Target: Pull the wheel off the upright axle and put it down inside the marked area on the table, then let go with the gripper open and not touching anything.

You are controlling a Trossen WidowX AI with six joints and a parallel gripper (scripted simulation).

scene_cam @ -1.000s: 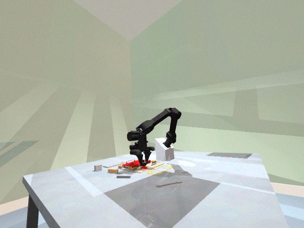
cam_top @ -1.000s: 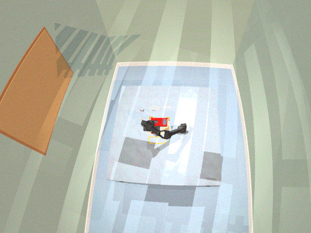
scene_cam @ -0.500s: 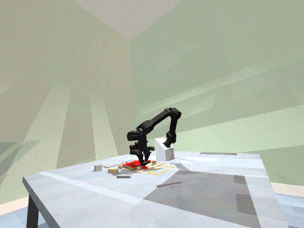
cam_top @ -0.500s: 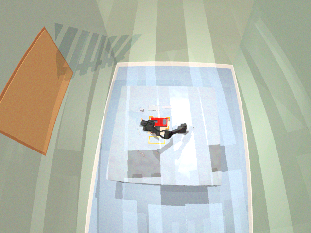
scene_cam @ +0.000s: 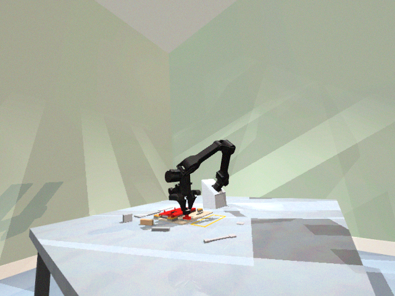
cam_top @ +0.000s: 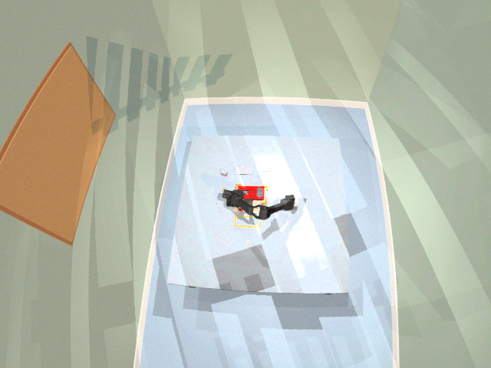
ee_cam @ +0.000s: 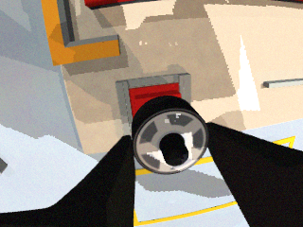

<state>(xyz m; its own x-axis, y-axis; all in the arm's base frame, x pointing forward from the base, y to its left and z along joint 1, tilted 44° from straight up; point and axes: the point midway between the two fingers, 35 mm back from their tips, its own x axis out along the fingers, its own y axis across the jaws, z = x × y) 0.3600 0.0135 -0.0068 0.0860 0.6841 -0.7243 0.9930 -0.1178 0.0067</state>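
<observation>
The wheel is right at my gripper tip. From my gripper tip the other things lie so: axle (10 mm below); tan block (150 mm to the right, 130 mm ahead, 30 mm below); thin rod (250 mm to the left, 140 mm ahead, 40 mm below).
</observation>
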